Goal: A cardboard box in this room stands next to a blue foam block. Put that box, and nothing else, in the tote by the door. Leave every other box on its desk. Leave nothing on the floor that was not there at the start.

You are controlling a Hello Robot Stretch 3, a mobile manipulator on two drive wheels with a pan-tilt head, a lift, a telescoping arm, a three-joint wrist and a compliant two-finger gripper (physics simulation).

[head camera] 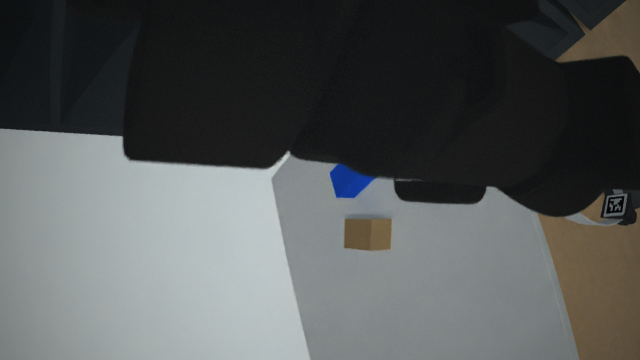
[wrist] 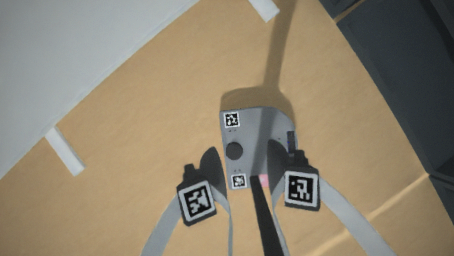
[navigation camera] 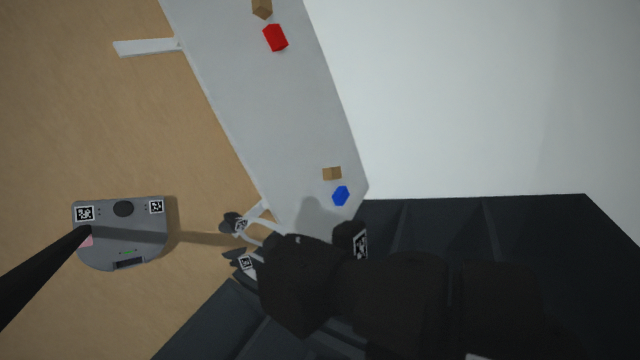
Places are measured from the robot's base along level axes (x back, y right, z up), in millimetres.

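Pixels of known places: gripper, fingertip midpoint: (wrist: 244, 162) (navigation camera: 228, 237); robot's base at its link origin: (wrist: 234, 144) (navigation camera: 123, 207).
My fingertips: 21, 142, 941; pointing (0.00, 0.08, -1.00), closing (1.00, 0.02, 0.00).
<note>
For each thing: its top centre in the pictures, then the offset to it from my fingertips, as dx, dy, dz. "spot": a spot on its surface instead. Level surfaces: height alone.
- small brown cardboard box at its top centre: (head camera: 357, 234) (navigation camera: 336, 172) -123, +620, -171
- grey desk at its surface level: dz -221
- blue foam block at its top centre: (head camera: 343, 174) (navigation camera: 344, 195) -7, +688, -176
- brown box at a spot on its surface: (navigation camera: 262, 8) spot: -748, +213, -178
- red block at its top centre: (navigation camera: 279, 34) -673, +294, -176
A small brown cardboard box (head camera: 367, 234) (navigation camera: 332, 173) stands on the grey desk (head camera: 425, 300) (navigation camera: 280, 125), beside a blue foam block (head camera: 350, 182) (navigation camera: 341, 196) with a small gap between them. In the head view my dark arm and wrist hide part of the blue block. My gripper (navigation camera: 231, 239) (wrist: 244, 162) is open and empty, its fingertips well apart. It hangs over the floor off the desk's edge, away from the box, with my base below it in the wrist view. The tote does not show in these views.
Another brown box (navigation camera: 262, 8) stands by a red block (navigation camera: 275, 37) farther along the same desk. My wheeled base (navigation camera: 120, 240) (wrist: 257, 117) is on the floor. White desk legs (navigation camera: 147, 47) (wrist: 66, 151) jut out. Dark panelled structures (navigation camera: 540, 235) (wrist: 400, 75) border the desk's end and floor.
</note>
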